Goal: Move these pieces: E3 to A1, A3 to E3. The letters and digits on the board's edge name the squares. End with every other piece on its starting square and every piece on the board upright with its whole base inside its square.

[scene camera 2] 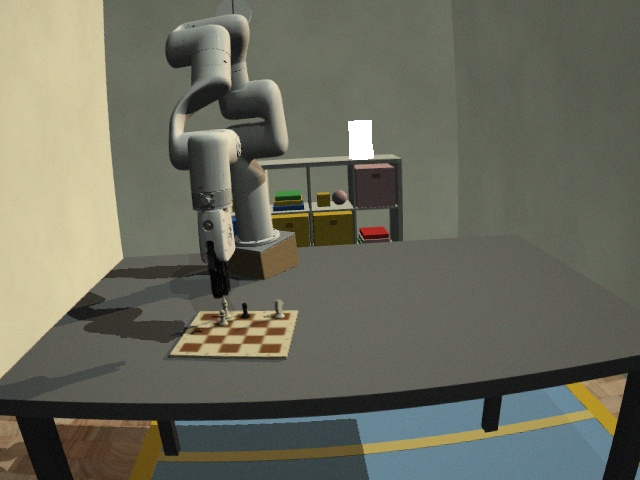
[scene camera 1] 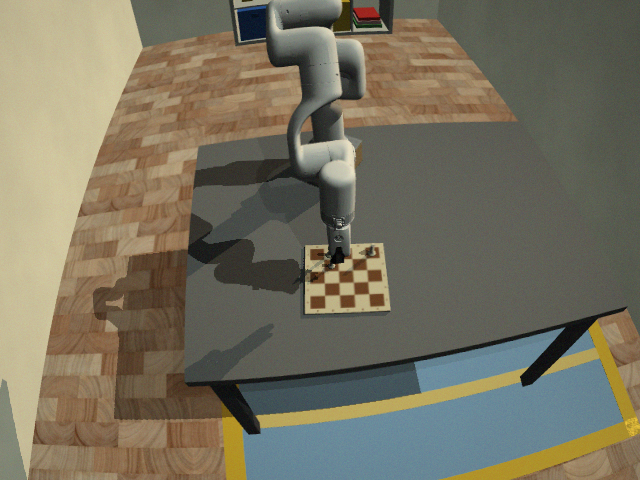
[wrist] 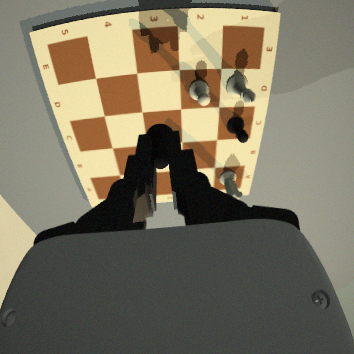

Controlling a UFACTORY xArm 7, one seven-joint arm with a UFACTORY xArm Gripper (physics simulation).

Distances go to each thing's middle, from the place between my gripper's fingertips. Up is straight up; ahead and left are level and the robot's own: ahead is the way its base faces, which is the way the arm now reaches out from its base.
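With the chessboard (scene camera 1: pixel 359 285) in sight, I find my hand 20 mm to the right of it and 80 mm above it.
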